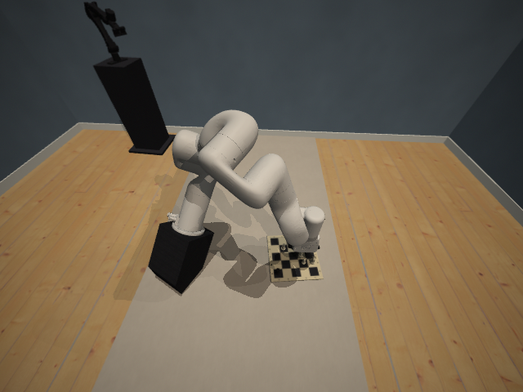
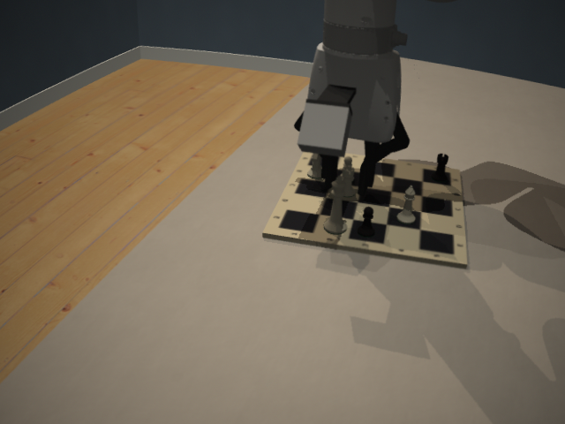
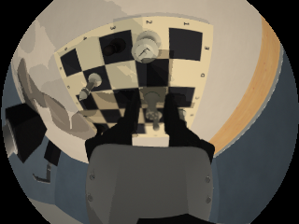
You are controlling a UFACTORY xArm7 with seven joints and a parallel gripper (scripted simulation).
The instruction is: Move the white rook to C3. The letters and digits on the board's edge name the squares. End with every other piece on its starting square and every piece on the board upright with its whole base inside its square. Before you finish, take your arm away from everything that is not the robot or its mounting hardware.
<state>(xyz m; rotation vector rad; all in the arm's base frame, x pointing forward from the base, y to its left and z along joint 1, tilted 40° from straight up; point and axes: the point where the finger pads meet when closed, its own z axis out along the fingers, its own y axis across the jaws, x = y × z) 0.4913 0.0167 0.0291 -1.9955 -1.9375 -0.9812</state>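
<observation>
Right now my hand is 1 cm above the white rook. Also, from my hand: tall white piece: 1 cm behind, 8 cm to the left; white pawn: 1 cm ahead, 3 cm to the right, 1 cm below; chessboard: 3 cm behind, 1 cm to the right, 3 cm below.
</observation>
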